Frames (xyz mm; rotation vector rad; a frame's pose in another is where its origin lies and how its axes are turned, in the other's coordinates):
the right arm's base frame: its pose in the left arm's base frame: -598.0 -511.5 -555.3 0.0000 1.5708 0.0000
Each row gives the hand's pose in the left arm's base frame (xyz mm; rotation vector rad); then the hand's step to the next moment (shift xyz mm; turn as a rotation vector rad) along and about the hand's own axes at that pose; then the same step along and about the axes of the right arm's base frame.
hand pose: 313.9 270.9 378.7 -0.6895 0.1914 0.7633
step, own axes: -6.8 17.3 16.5 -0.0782 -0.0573 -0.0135
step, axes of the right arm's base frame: -6.6 15.6 -18.2 -0.0497 -0.0829 -0.0154
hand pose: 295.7 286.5 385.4 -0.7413 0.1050 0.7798
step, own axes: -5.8 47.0 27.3 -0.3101 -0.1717 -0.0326
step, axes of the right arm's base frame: 4.3 36.4 -40.6 -0.1810 -0.2890 -0.1020
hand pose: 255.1 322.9 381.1 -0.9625 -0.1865 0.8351
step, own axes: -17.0 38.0 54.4 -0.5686 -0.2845 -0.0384
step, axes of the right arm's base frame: -5.4 34.6 -58.9 -0.3206 -0.5071 -0.2140
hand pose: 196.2 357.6 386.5 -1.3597 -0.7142 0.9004
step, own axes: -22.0 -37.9 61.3 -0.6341 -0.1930 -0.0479
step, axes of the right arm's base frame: -45.4 12.3 -58.9 -0.2337 -0.5698 -0.2497
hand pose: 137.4 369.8 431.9 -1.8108 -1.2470 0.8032
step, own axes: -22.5 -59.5 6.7 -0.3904 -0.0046 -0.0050
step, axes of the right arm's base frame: -49.7 -6.8 -39.7 -0.0329 -0.3693 -0.1224
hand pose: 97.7 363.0 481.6 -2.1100 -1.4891 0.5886
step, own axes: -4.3 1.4 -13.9 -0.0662 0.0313 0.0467
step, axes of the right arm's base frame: -10.4 -6.4 8.0 0.0515 -0.0651 -0.0256
